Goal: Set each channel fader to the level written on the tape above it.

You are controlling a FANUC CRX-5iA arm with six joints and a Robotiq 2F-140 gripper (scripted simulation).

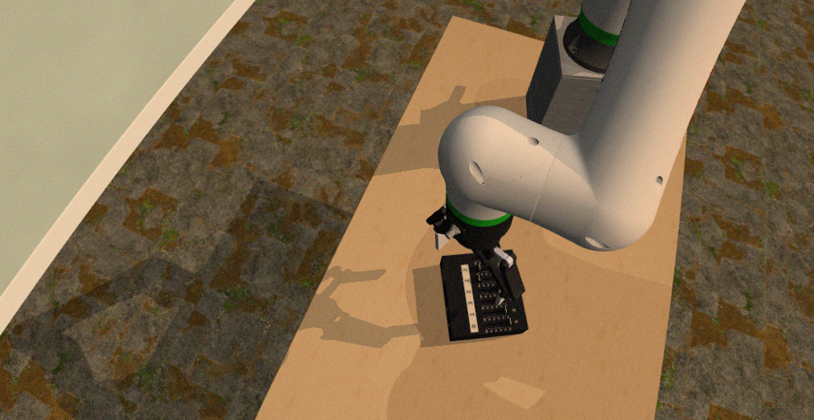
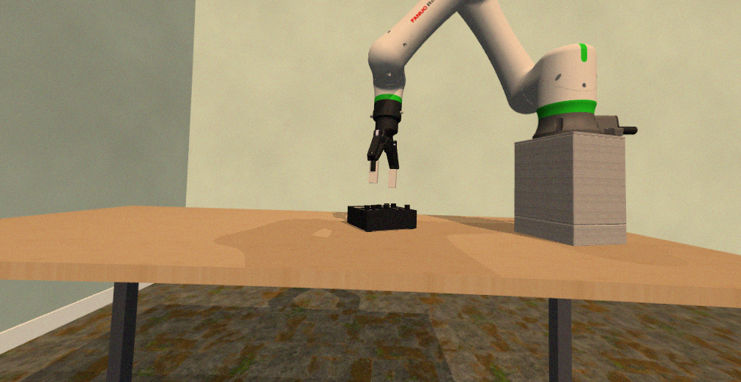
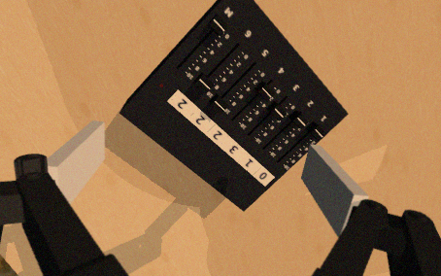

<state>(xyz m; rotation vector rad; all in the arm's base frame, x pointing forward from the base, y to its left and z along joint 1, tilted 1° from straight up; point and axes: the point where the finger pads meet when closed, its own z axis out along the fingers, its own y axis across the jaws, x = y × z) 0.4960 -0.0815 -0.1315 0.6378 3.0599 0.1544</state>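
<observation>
Right now my hand is 10 mm past the channel 5 cap, 20 mm to the right of it and 70 mm above it. From my hand the other things lie so: channel 3 fader cap (10 mm ahead, 70 mm to the left, 70 mm below); then channel 4 cap (10 mm behind, 60 mm to the left, 70 mm below); then channel 6 cap (30 mm behind, 20 mm to the left, 70 mm below).
</observation>
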